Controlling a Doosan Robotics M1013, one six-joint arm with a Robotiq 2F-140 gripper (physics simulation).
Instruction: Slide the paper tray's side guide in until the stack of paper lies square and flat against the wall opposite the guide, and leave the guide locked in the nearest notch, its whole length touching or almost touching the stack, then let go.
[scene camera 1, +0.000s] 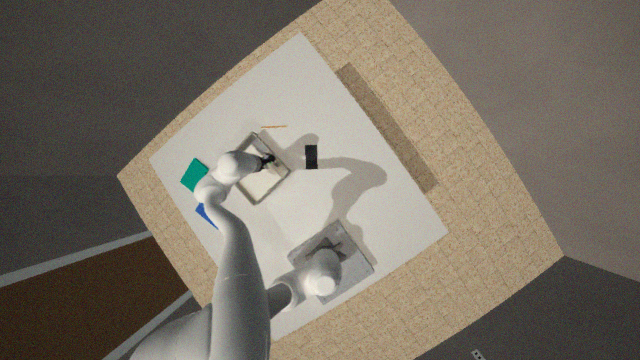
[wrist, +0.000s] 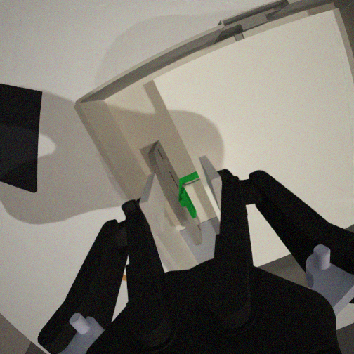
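Pixels of known places: gripper, between the fingertips: (scene camera 1: 271, 163); arm's base, origin of its link: (scene camera 1: 325, 257).
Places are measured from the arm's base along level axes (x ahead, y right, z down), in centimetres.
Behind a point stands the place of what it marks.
The paper tray (scene camera 1: 272, 192) @[x 51.0, y 4.1, z 4.6 cm] (wrist: 107, 137) is a beige walled box under the arm. The white paper stack (scene camera 1: 256, 184) @[x 60.7, y 0.8, z 3.6 cm] (wrist: 265, 105) lies in it; its left edge in the wrist view runs along the side guide (wrist: 169, 120), touching it or nearly so. The guide is a thin upright beige strip, its near part hidden by a finger. A green latch (wrist: 187, 197) stands beside it, over the slotted floor. My gripper (scene camera 1: 268, 160) @[x 62.4, y 17.2, z 2.5 cm] (wrist: 181, 177) is part-open, its pads on either side of the latch and guide, holding nothing. The wall opposite the guide is partly cut off in the wrist view.
A black block (scene camera 1: 311, 157) @[x 47.8, y 36.3, z 7.0 cm] (wrist: 19, 140) lies beside the tray. An orange stick (scene camera 1: 274, 126) @[x 78.5, y 34.3, z 7.2 cm] lies beyond the tray's corner. A green item (scene camera 1: 194, 174) @[x 98.0, y -26.3, z 6.0 cm] and a blue item (scene camera 1: 205, 214) @[x 74.3, y -41.3, z 7.1 cm] lie near the arm. The arm's grey base plate (scene camera 1: 357, 270) @[x -19.3, y 7.1, z 0.6 cm] is at the front of the table.
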